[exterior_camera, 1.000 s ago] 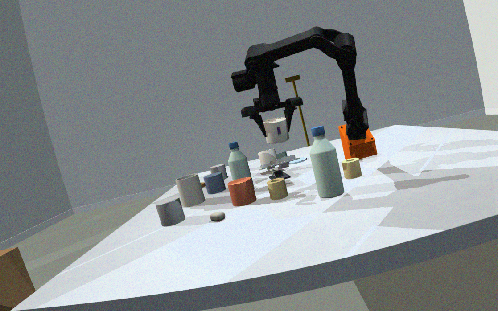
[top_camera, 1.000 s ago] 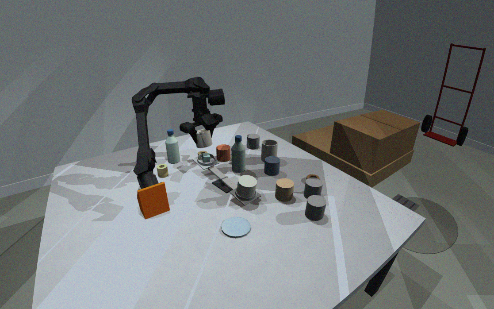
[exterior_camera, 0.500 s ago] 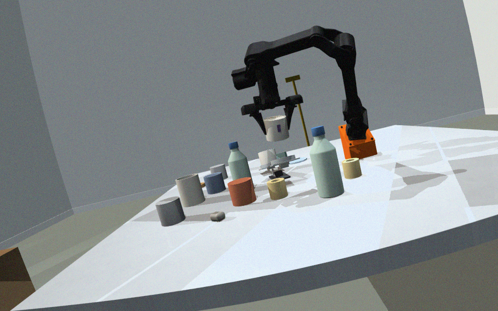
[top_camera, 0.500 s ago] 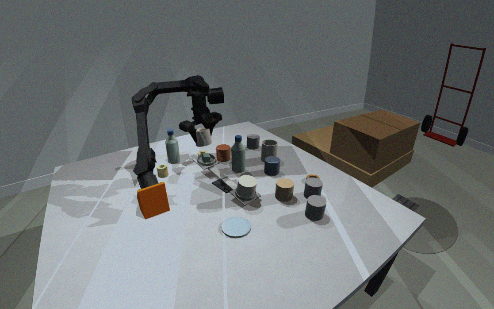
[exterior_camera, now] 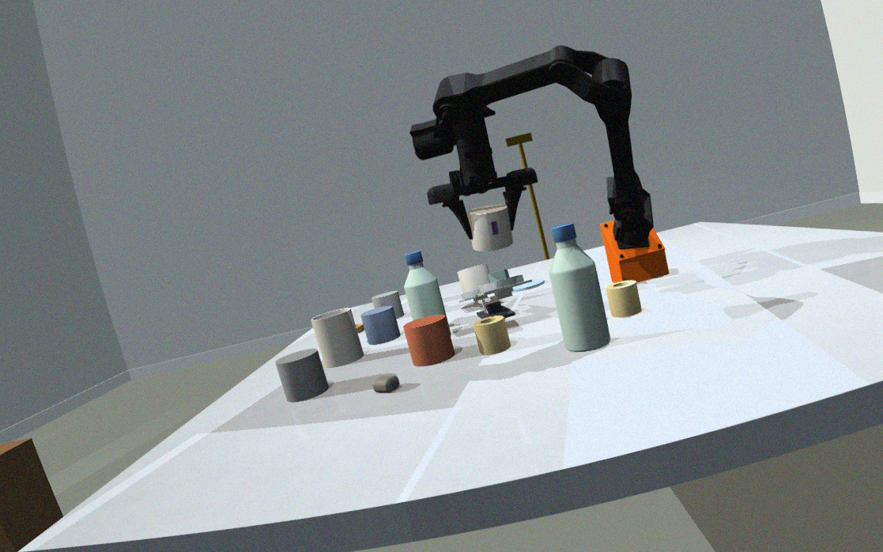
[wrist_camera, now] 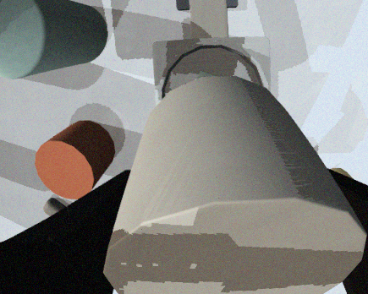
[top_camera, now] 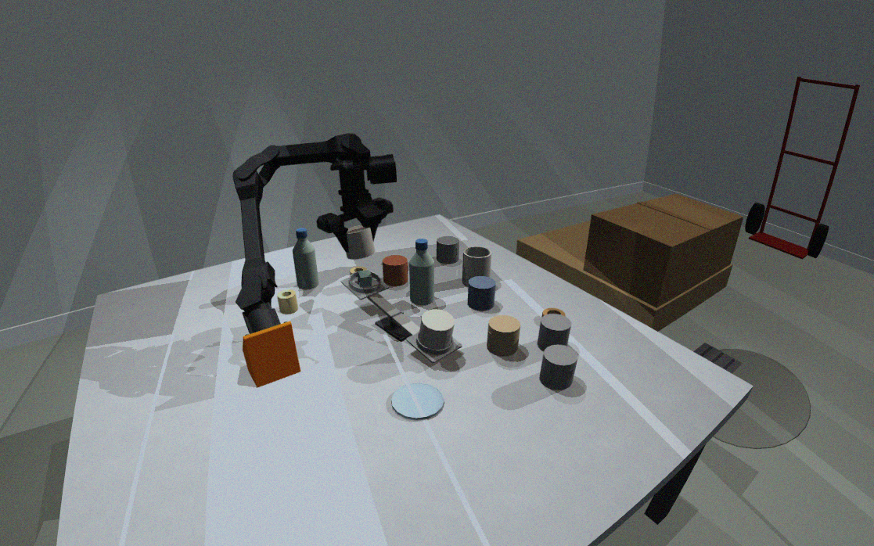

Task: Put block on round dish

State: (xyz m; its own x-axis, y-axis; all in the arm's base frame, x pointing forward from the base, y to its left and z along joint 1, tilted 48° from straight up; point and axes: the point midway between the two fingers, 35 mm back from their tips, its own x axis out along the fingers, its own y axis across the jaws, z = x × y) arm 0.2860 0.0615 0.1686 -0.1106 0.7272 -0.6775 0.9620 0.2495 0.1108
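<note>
The teal block lies 1 cm to the right of my gripper tip and 8 cm below it. Round my gripper tip: cream cup: 8 cm ahead, 28 cm to the right, 11 cm below; round dish: 4 cm behind, 39 cm to the right, 17 cm below.
</note>
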